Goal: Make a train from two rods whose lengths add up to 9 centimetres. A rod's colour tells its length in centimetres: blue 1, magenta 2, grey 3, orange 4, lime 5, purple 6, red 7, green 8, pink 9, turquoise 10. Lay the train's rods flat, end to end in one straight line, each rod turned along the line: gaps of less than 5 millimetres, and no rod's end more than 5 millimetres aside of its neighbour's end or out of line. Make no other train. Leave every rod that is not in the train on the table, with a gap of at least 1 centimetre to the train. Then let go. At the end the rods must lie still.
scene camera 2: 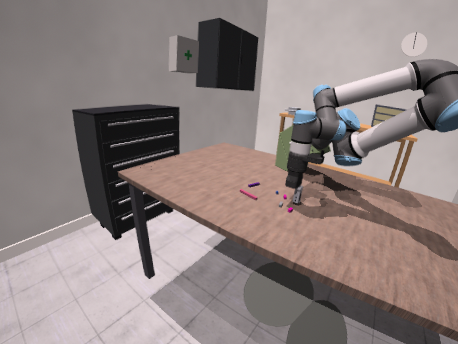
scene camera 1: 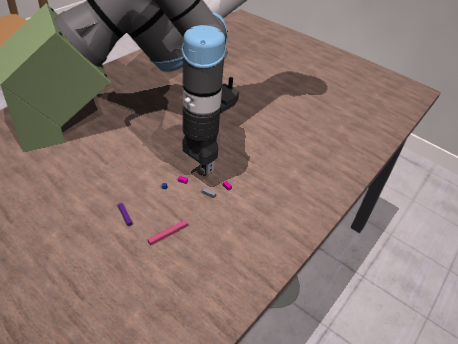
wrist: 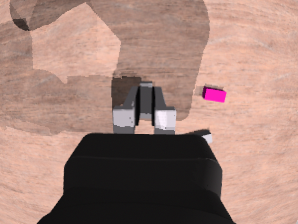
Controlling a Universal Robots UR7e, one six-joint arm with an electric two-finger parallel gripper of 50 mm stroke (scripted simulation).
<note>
I see my gripper (scene camera 1: 206, 170).
My gripper shows as well in the wrist view (wrist: 146, 98).
</note>
